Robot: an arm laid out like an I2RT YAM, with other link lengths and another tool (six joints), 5 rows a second.
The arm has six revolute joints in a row. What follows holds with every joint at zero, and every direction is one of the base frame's. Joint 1 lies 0.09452 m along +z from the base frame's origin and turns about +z. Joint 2 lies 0.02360 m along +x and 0.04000 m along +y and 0.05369 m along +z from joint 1 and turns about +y. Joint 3 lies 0.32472 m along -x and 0.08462 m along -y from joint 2 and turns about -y. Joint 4 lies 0.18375 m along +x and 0.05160 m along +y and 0.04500 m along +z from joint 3 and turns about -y. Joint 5 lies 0.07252 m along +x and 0.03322 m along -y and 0.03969 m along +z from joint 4 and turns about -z. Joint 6 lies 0.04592 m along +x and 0.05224 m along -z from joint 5 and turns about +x. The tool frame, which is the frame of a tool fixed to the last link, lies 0.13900 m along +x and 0.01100 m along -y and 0.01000 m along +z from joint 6; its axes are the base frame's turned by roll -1.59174, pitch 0.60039 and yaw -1.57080 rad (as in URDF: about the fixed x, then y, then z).
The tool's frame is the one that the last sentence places.
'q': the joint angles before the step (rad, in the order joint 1, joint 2, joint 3, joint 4, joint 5, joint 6). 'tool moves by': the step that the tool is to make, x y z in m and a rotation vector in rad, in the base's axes. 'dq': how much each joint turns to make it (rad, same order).
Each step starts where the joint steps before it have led.
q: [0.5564 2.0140 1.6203 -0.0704 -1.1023 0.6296]
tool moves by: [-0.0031 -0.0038 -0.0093 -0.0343 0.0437 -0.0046]
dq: [-0.0023 0.0001 0.0008 -0.0642 0.0050 -0.0094]
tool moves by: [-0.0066 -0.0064 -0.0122 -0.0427 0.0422 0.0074]
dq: [-0.0046 0.0001 0.0000 -0.0945 -0.0024 -0.0407]
